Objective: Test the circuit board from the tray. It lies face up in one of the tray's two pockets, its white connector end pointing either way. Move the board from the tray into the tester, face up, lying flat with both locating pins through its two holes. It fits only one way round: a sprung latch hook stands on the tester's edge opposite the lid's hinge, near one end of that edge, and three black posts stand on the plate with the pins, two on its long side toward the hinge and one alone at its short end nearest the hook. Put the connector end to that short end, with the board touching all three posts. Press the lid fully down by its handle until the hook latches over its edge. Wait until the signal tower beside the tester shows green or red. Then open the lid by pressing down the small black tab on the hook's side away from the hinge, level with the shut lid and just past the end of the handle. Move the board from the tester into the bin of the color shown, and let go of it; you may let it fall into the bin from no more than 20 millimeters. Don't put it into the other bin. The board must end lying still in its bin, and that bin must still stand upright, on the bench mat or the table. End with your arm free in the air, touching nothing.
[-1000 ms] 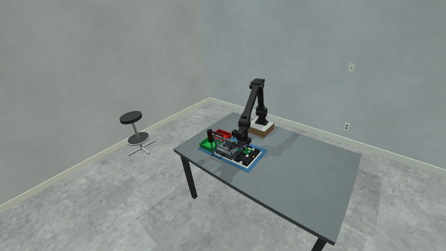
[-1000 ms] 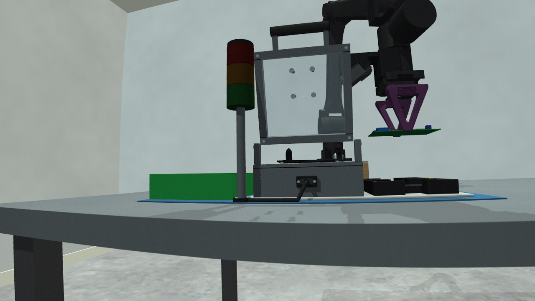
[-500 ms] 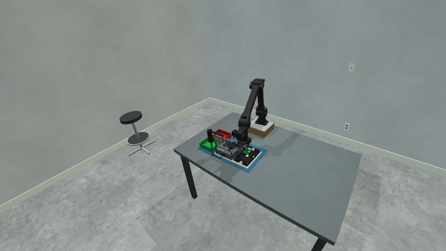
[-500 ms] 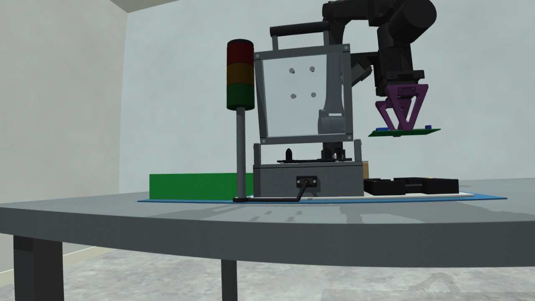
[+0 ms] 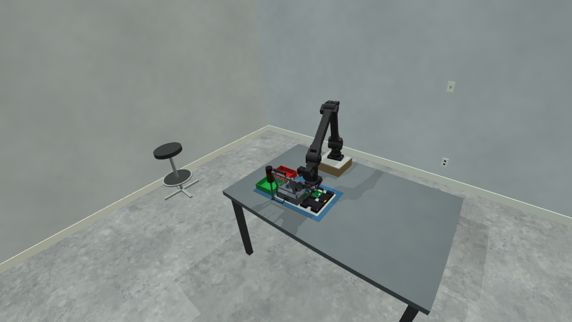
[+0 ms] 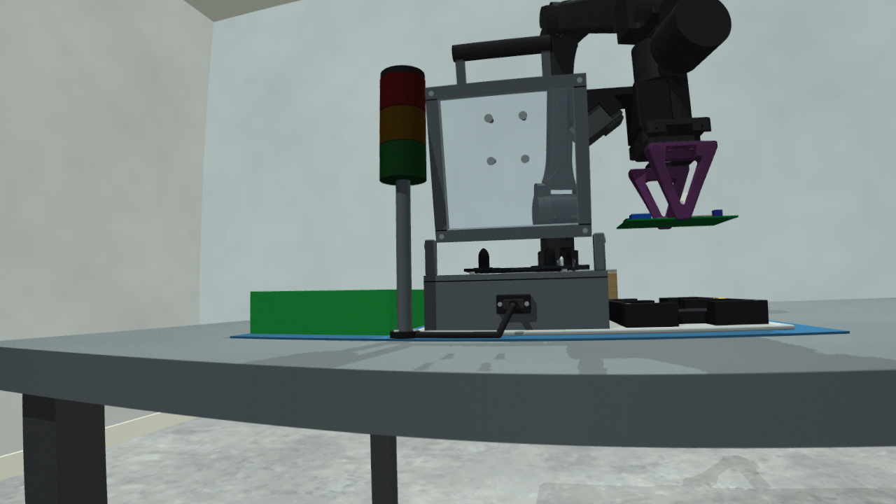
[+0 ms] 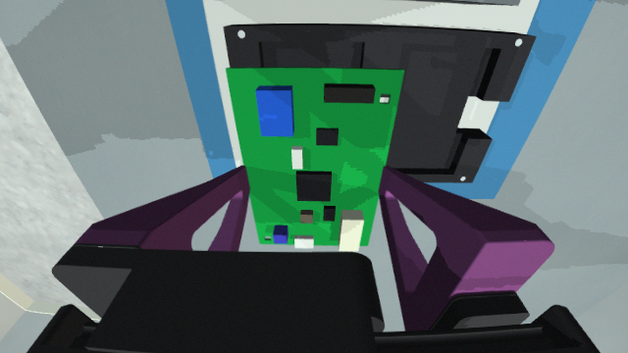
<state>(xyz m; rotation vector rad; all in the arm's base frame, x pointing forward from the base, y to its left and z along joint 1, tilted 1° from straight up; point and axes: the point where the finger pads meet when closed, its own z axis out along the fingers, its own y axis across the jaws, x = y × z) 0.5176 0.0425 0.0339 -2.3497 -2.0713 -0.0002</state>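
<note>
The black tester plate is 160 mm to the right of my hand, 50 mm below it and 50 mm behind it. Round my hand: green circuit board: right at my hand; black latch hook: 110 mm behind, 100 mm to the right, 30 mm below; clear lid: 180 mm to the right, 70 mm above, 60 mm ahead.
</note>
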